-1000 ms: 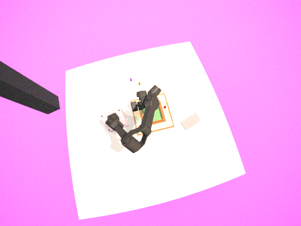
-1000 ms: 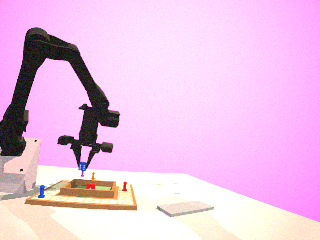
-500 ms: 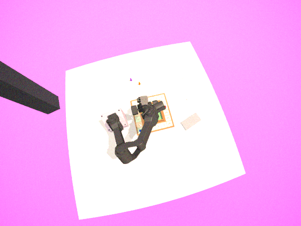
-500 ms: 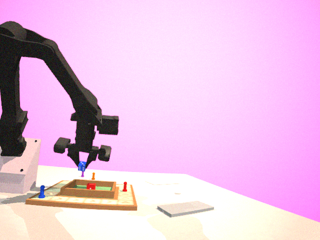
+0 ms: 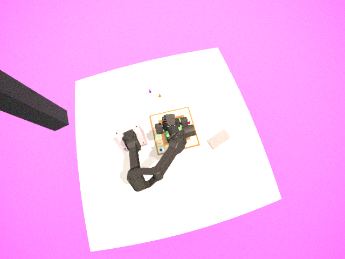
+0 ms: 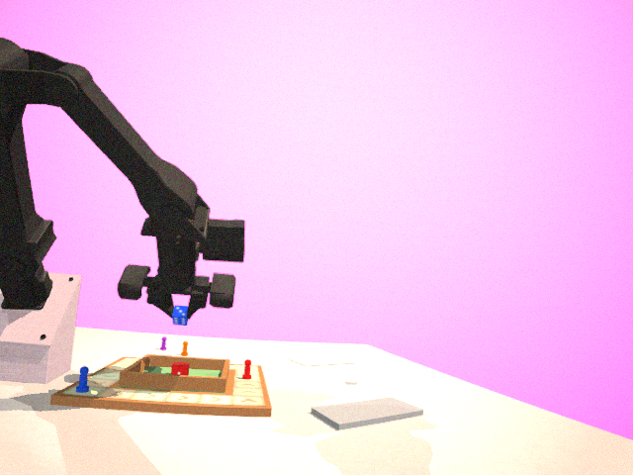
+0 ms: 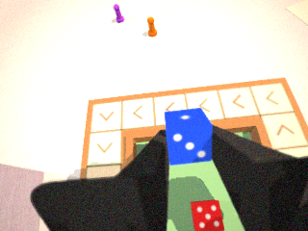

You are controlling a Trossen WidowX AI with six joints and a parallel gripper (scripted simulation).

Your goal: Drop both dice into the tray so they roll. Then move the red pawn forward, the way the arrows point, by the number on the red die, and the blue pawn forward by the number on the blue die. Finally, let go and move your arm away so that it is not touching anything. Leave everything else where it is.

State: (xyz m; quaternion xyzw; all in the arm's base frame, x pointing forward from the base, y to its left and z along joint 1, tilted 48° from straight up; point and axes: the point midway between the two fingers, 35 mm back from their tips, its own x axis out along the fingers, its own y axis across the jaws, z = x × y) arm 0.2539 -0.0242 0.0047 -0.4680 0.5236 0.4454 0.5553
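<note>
Now: gripper tip 120 mm short of the red pawn, 40 mm to the left of it and 80 mm above it. The rest, counted from my gripper tip: blue pawn: 120 mm behind, 140 mm to the right, 80 mm below; then orange pawn: 20 mm ahead, 240 mm to the left, 100 mm below; then green floor: 10 mm ahead, 50 mm to the right, 100 mm below.
</note>
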